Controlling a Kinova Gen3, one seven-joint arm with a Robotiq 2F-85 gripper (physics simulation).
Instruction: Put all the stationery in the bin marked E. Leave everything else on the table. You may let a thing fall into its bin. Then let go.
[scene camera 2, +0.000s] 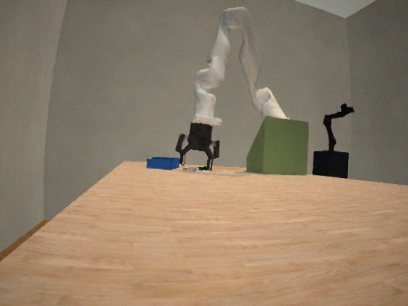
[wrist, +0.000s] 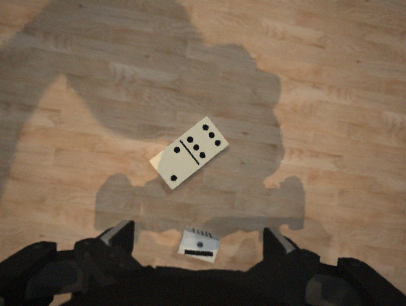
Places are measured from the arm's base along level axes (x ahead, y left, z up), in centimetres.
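Pixels of known places: gripper, fingertip midpoint: (scene camera 2: 195, 168) (wrist: 198, 238); arm's base, origin of the base link: (scene camera 2: 285, 137).
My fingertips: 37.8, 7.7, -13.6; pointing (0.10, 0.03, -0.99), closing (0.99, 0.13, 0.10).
Observation:
For each thing: its top centre in the pictures, then the offset to it from my fingertips, as dx, dy, dz.
- small silver-grey pencil sharpener, middle of its top: (wrist: 199, 247) +0.2, -0.5, +0.0
- blue open bin, middle of its top: (scene camera 2: 165, 157) +9.2, -14.6, +2.8
- cream domino, middle of its top: (wrist: 189, 152) -1.6, +5.5, -0.4
A small silver-grey pencil sharpener (wrist: 200, 244) lies on the table in the wrist view, between and a little beyond the fingertips. My gripper (scene camera 2: 196, 165) (wrist: 198, 238) is open and empty, pointing down, low over the table, with one finger on each side of the sharpener. In the scene view, small pale and dark things lie beneath the fingers, too small to tell apart. A blue open bin (scene camera 2: 162, 163) stands to the left of the gripper in the scene view. No letter E shows in either view.
A cream domino (wrist: 189, 153) lies near the sharpener, above it in the wrist view. A large green block (scene camera 2: 285, 146) stands right of the gripper in the scene view. A black box (scene camera 2: 330, 164) with a small black arm stands farther right.

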